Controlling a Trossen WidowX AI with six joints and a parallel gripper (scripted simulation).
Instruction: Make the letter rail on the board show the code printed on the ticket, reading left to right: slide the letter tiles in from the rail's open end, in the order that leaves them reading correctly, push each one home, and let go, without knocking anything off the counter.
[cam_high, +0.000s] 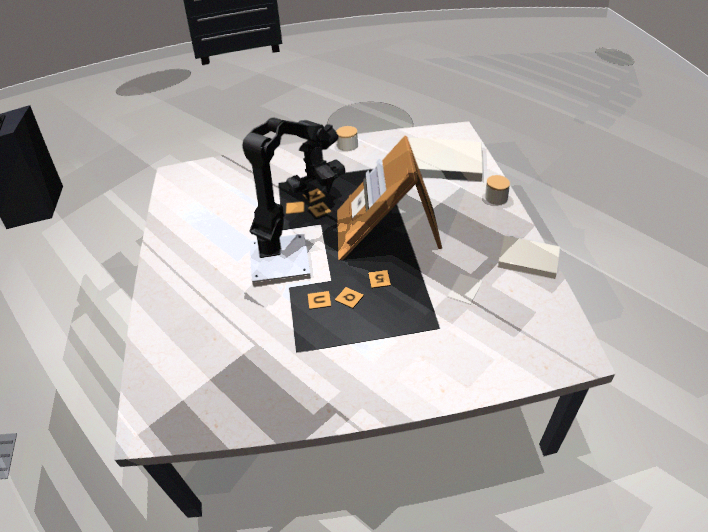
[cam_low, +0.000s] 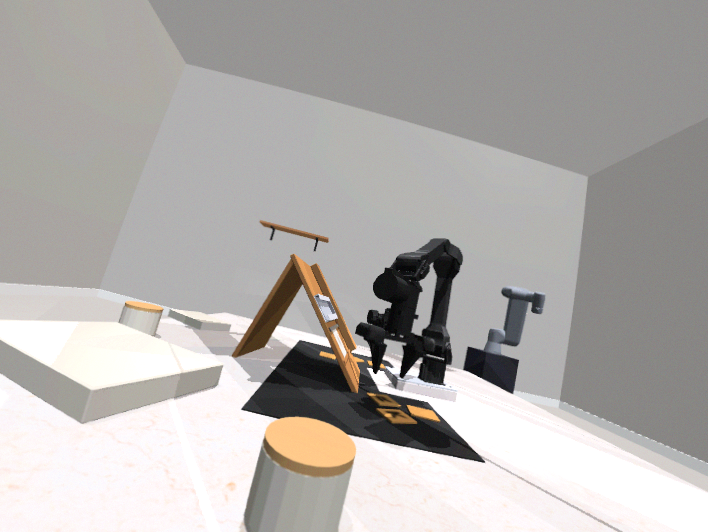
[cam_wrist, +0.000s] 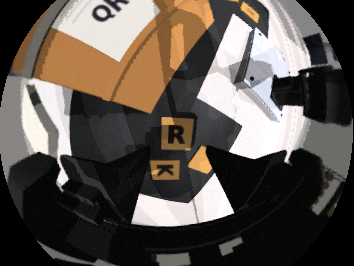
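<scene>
My gripper tip is 5 cm above the orange letter tile. The rest, counted from my gripper tip: white ticket: 11 cm to the right, 11 cm ahead, 4 cm above; then black mat: 20 cm to the right, 6 cm below, 2 cm ahead; then white card: 46 cm to the right, 34 cm ahead, 6 cm below.
</scene>
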